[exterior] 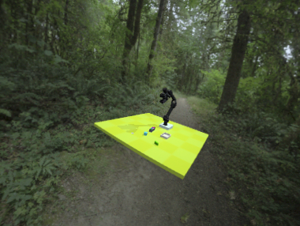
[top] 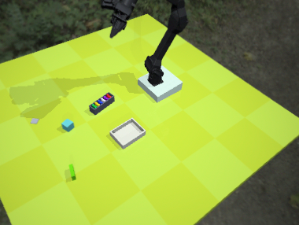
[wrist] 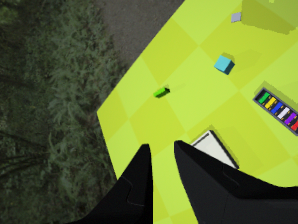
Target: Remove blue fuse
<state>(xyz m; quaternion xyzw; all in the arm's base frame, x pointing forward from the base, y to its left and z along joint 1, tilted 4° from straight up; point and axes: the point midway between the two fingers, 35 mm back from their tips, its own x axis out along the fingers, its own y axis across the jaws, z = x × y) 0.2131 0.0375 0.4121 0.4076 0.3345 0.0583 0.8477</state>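
Right now the blue fuse is 40 cm below my gripper tip, 7 cm to the right of it and 5 cm ahead of it. Round my gripper tip: grey tile: 42 cm below, 35 cm ahead, 14 cm to the right; then tray: 42 cm below, 15 cm to the left, 2 cm ahead; then cyan cube: 41 cm below, 23 cm ahead, 2 cm to the right.
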